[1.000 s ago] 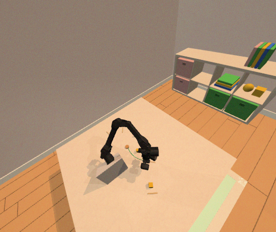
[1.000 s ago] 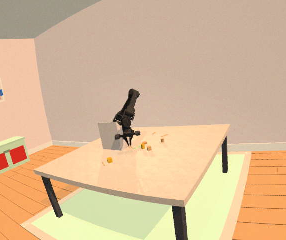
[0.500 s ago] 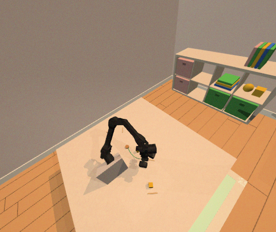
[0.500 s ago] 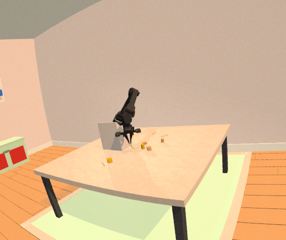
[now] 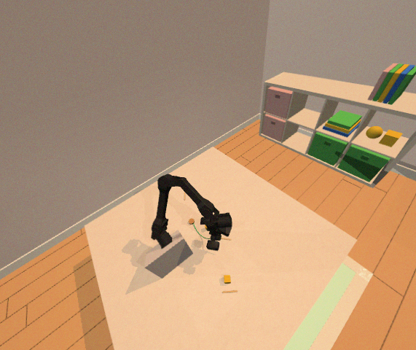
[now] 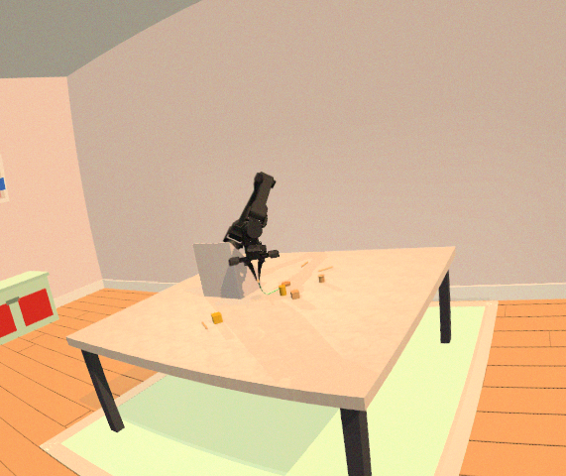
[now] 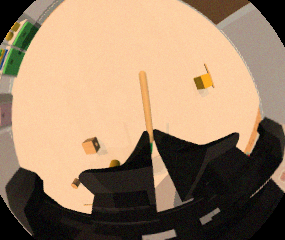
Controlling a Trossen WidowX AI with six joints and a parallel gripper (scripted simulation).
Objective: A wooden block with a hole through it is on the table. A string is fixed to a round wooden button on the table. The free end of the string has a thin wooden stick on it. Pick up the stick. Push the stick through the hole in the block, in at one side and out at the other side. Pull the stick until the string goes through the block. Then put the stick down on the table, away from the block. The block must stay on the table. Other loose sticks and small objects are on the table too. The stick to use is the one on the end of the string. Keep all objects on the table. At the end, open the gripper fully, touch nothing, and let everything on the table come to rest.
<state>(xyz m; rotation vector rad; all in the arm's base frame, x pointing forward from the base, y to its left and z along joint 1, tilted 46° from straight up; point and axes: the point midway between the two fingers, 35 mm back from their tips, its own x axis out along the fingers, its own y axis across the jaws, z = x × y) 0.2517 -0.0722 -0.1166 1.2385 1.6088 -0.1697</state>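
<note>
My gripper tip is now 140 mm to the right of the yellow cylinder and 90 mm above it. Also, from my gripper tip: thin wooden stick: 10 mm ahead, 10 mm to the right; then wooden block: 70 mm ahead, 120 mm to the left, 90 mm below; then orange cube: 90 mm behind, 160 mm to the right, 90 mm below.
</note>
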